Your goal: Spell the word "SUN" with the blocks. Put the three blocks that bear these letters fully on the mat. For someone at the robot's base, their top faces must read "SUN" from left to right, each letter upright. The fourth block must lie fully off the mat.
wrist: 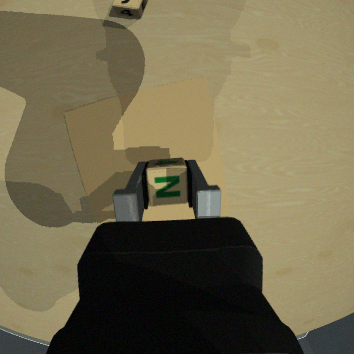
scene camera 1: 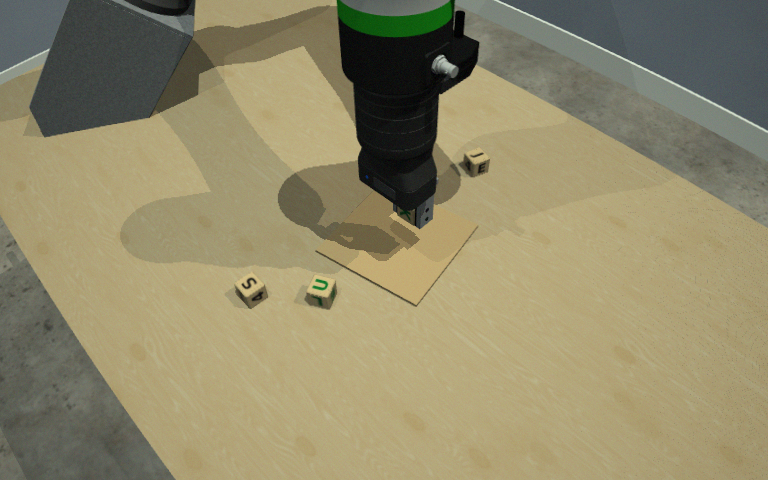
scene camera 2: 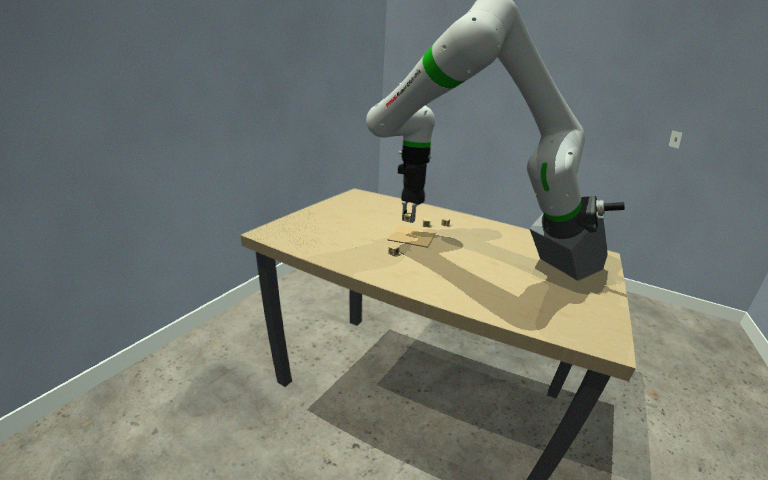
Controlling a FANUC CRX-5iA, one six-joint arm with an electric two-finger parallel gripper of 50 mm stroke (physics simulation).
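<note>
My gripper (scene camera 1: 413, 215) (scene camera 2: 408, 217) (wrist: 166, 174) is shut on the N block (scene camera 1: 404, 213) (scene camera 2: 407, 216) (wrist: 167, 191), holding it above the mat (scene camera 1: 416, 283) (scene camera 2: 396, 236) (wrist: 165, 110). Its green N faces up and appears turned sideways in the wrist view. The U block (scene camera 1: 321, 290) (scene camera 2: 426, 223), green U up, lies off the mat beside one corner. The S block (scene camera 1: 250, 289) (scene camera 2: 445, 222), black S up, lies off the mat, farther out beyond the U block. The J block (scene camera 1: 476, 161) (scene camera 2: 393, 250) (wrist: 128, 8) lies off the mat's opposite side; the wrist view cuts it off.
The robot's grey base (scene camera 1: 113, 67) (scene camera 2: 572, 249) stands at one end of the wooden table (scene camera 1: 509, 367) (scene camera 2: 317, 243). Arm shadows cross the table and part of the mat. The U and S blocks stand near each other with a gap between them.
</note>
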